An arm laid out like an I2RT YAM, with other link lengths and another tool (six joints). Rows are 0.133 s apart.
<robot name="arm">
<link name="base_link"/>
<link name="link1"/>
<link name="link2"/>
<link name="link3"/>
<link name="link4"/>
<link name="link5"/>
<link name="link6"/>
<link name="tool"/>
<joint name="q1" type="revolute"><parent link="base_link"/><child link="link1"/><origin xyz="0.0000 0.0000 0.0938"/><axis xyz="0 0 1"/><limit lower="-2.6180" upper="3.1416"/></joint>
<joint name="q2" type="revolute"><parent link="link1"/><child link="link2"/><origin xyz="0.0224 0.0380 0.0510"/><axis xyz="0 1 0"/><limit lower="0.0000" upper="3.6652"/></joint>
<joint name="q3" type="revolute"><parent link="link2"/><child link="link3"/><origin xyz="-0.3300 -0.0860 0.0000"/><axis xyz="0 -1 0"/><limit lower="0.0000" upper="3.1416"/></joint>
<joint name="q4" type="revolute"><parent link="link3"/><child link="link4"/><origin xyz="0.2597 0.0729 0.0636"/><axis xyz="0 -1 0"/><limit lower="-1.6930" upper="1.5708"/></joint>
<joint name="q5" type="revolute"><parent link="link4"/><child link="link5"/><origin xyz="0.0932 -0.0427 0.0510"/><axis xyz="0 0 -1"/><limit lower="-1.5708" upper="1.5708"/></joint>
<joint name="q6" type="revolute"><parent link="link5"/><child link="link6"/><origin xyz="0.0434 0.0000 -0.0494"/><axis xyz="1 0 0"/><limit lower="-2.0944" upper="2.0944"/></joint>
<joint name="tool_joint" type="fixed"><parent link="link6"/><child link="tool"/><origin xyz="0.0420 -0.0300 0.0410" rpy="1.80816 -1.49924 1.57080"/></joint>
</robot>
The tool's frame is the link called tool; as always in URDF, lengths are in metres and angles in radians.
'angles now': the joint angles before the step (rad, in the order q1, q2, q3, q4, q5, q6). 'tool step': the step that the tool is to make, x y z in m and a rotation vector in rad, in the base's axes. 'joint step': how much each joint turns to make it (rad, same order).
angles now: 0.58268 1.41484 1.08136 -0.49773 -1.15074 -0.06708
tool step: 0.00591 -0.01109 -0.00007 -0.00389 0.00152 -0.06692
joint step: -0.02538 -0.02599 -0.03347 0.06467 0.03064 0.06679
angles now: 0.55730 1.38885 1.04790 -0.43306 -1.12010 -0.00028
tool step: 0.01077 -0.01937 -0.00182 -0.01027 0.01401 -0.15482
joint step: -0.03439 -0.04890 -0.07173 0.14851 0.09257 0.16241
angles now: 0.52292 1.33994 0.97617 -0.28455 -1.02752 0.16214
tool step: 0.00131 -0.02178 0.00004 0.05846 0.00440 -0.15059
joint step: -0.02749 -0.07515 -0.12619 0.24314 0.07726 0.20005
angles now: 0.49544 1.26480 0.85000 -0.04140 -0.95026 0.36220
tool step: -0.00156 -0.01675 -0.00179 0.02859 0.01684 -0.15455
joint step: -0.00125 -0.05719 -0.08087 0.13343 0.12846 0.14292
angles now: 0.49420 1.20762 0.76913 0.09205 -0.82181 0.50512
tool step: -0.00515 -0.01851 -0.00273 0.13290 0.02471 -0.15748
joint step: 0.00128 -0.05431 -0.13484 0.27838 0.12303 0.22593
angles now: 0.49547 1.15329 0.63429 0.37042 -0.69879 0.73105
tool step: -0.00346 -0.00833 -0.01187 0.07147 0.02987 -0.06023
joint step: 0.00000 -0.00684 -0.08430 0.15166 0.05134 0.10654
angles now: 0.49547 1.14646 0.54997 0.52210 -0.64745 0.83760
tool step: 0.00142 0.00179 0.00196 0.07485 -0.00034 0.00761
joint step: 0.00063 0.02505 -0.03003 0.14096 -0.00905 0.08231
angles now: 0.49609 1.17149 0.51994 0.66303 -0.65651 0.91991
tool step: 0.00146 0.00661 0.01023 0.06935 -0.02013 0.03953
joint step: 0.00626 0.03061 -0.00184 0.12556 -0.03025 0.06782
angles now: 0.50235 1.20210 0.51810 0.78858 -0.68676 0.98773
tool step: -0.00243 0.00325 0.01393 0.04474 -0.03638 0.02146
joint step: 0.00907 0.00179 0.00794 0.06640 -0.00926 0.02983
